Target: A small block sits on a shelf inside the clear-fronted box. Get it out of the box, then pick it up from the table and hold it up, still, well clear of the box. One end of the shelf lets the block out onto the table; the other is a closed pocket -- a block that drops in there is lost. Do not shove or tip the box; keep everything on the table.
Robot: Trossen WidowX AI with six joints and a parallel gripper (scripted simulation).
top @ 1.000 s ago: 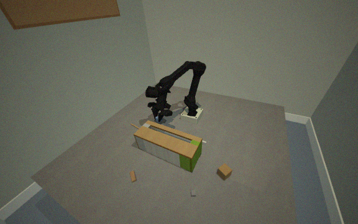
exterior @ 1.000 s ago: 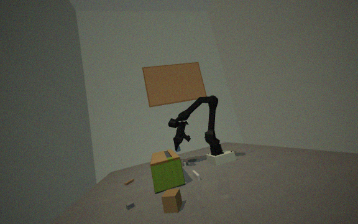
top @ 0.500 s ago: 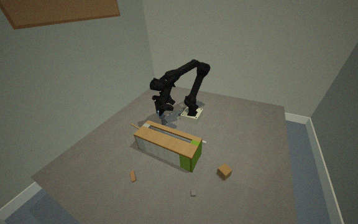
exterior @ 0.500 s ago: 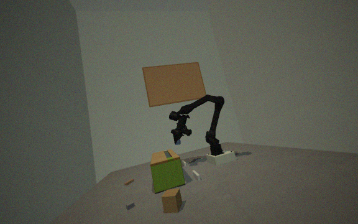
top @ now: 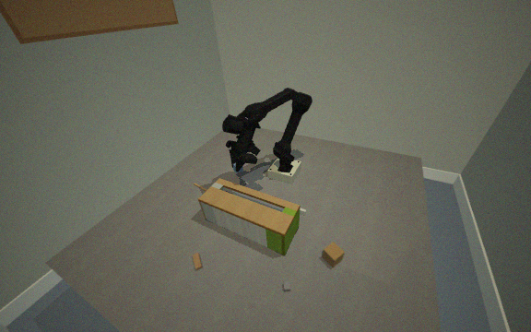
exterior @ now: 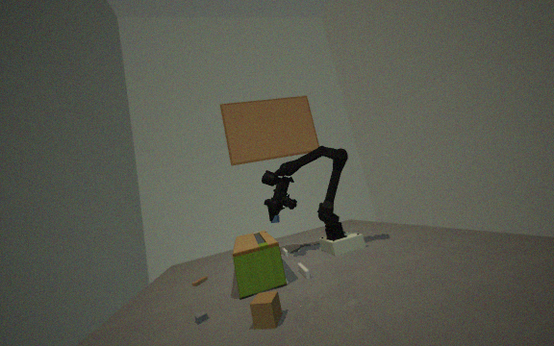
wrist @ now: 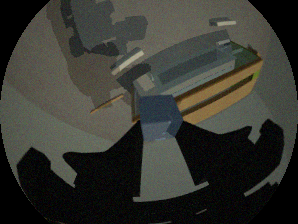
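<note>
My gripper tip is 1 cm to the right of the blue block and 1 cm past it. The rest, counted from my gripper tip: tiny grey cube 34 cm to the left, 32 cm ahead, 16 cm below; then box 11 cm to the left, 11 cm below, 8 cm ahead; then thin stick 20 cm to the right, 17 cm below, 2 cm ahead.
</note>
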